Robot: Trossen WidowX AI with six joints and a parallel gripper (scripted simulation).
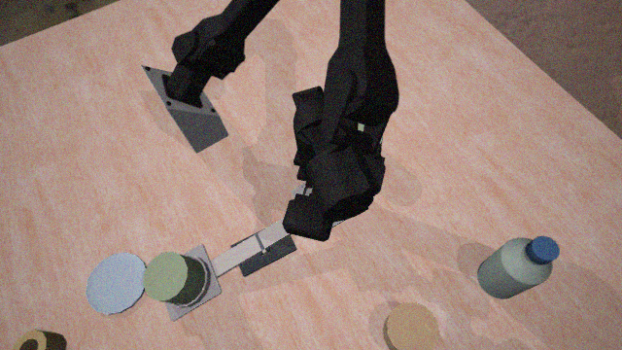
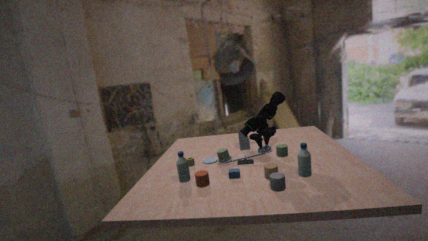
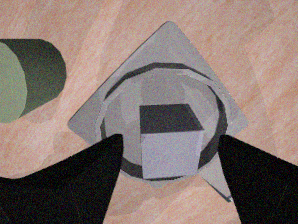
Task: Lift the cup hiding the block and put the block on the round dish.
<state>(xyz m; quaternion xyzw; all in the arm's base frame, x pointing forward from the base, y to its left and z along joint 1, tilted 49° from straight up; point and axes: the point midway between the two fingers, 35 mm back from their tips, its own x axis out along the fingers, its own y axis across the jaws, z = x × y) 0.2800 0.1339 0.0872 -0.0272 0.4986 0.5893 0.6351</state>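
My gripper tip is 370 mm to the left of the light blue round dish, 90 mm above it and 40 mm past it. From my gripper tip the other things lie so: blue block (210 mm ahead, 160 mm to the right, 70 mm below); tan cylinder (210 mm ahead, 60 mm below, 20 mm to the left); balance (120 mm to the right, 50 mm below, 10 mm ahead).
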